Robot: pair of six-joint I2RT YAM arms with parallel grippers.
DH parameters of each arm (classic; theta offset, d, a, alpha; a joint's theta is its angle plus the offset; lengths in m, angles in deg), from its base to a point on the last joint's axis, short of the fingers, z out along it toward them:
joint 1: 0 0.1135 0.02 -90
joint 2: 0 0 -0.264 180
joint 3: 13.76 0 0.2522 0
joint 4: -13.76 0 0.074 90
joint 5: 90 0 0 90
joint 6: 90 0.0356 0 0
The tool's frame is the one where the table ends.
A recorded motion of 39 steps. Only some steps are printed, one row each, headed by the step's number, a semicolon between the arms.
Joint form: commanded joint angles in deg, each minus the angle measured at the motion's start. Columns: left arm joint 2, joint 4, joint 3, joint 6, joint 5, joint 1; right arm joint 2, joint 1, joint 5, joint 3, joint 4, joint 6.
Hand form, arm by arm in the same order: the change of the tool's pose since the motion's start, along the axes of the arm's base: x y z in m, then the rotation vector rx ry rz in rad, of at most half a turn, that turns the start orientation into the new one. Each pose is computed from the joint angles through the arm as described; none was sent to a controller.
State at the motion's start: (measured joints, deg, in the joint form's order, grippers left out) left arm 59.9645 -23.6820 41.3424 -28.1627 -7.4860 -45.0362; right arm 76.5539 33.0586 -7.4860 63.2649 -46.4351 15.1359
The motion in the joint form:
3: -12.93 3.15 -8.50 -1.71 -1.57 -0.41; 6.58 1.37 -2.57 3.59 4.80 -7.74
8: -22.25 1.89 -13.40 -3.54 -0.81 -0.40; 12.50 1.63 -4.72 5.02 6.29 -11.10
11: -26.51 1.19 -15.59 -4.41 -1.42 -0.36; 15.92 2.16 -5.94 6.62 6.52 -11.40
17: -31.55 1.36 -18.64 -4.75 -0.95 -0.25; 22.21 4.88 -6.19 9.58 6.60 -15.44
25: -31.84 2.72 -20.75 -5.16 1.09 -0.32; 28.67 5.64 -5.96 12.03 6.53 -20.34
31: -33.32 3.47 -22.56 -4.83 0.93 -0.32; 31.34 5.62 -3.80 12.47 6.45 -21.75
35: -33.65 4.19 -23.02 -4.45 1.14 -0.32; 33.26 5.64 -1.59 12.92 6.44 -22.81
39: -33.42 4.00 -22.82 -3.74 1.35 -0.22; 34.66 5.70 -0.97 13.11 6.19 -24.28
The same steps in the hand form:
3: -0.0271 0.0266 -0.0045 -0.1012 -0.0919 0.0327; 0.0222 0.0249 -0.0058 0.0033 -0.0605 0.1613
8: -0.0457 0.0450 -0.0117 -0.1676 -0.1092 0.0412; 0.0376 0.0387 -0.0263 -0.0123 -0.0233 0.2350
11: -0.0531 0.0531 -0.0164 -0.1907 -0.1233 0.0589; 0.0451 0.0486 -0.0358 -0.0102 0.0078 0.2590
17: -0.0608 0.0609 -0.0240 -0.2253 -0.1427 0.0567; 0.0516 0.0737 -0.0557 -0.0532 0.0298 0.3699
25: -0.0617 0.0598 -0.0340 -0.2379 -0.1177 0.0308; 0.0625 0.0882 -0.0819 -0.1100 0.0566 0.4582
31: -0.0635 0.0617 -0.0408 -0.2383 -0.1269 0.0295; 0.0671 0.0901 -0.0965 -0.1651 0.0691 0.4669
35: -0.0637 0.0617 -0.0417 -0.2428 -0.1357 0.0223; 0.0707 0.0914 -0.1065 -0.2136 0.0710 0.4711
39: -0.0634 0.0616 -0.0413 -0.2332 -0.1378 0.0141; 0.0719 0.0924 -0.1146 -0.2397 0.0809 0.4935

